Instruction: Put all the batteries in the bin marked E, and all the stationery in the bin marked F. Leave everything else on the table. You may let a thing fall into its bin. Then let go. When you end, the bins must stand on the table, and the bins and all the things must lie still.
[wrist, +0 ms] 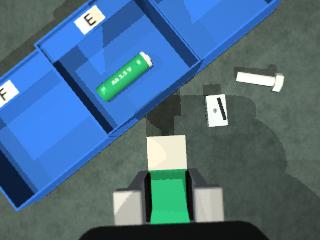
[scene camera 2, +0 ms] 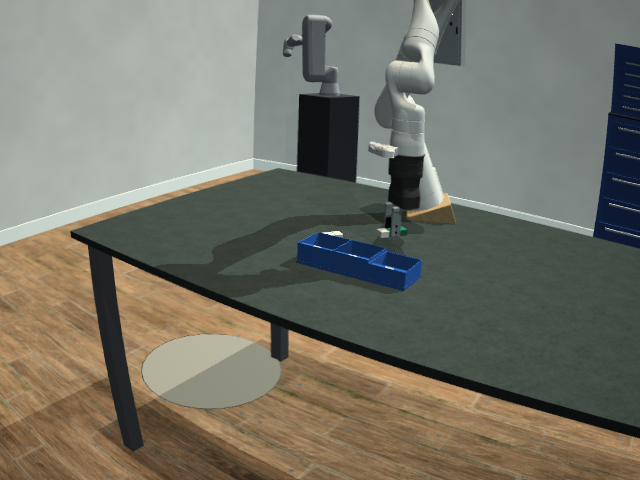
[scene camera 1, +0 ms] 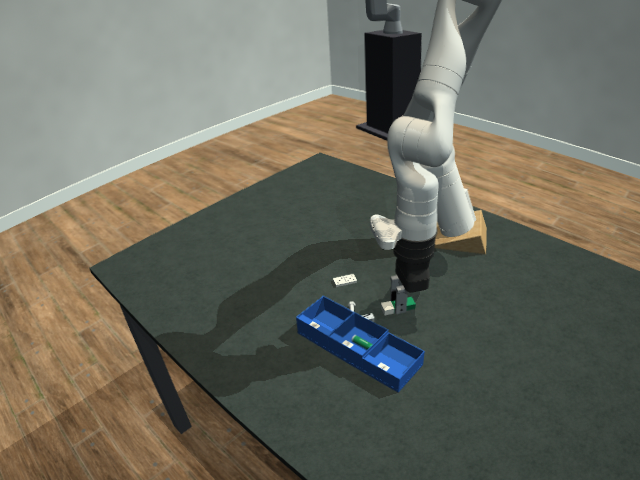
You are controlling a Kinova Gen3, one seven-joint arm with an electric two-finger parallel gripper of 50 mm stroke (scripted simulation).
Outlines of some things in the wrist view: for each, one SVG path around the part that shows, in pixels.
My gripper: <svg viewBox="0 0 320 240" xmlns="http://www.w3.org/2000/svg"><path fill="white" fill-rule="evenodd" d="M269 239L258 227L250 222L224 221L222 187L219 184L207 184L196 168L190 168L185 171L186 199L189 220L194 220L194 222L146 224L146 222L150 222L152 214L151 173L139 171L128 188L118 188L113 193L114 226L91 228L78 240Z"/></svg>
A green AA battery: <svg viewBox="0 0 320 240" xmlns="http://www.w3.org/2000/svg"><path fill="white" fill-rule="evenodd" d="M147 54L141 51L96 88L97 93L105 102L111 100L153 65Z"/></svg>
A blue three-bin tray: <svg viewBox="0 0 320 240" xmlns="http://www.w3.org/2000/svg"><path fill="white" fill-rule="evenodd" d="M282 0L89 0L36 42L34 45L37 49L0 78L0 190L16 211L41 200L269 16ZM147 54L153 65L111 100L105 102L97 93L96 88L141 51Z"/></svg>
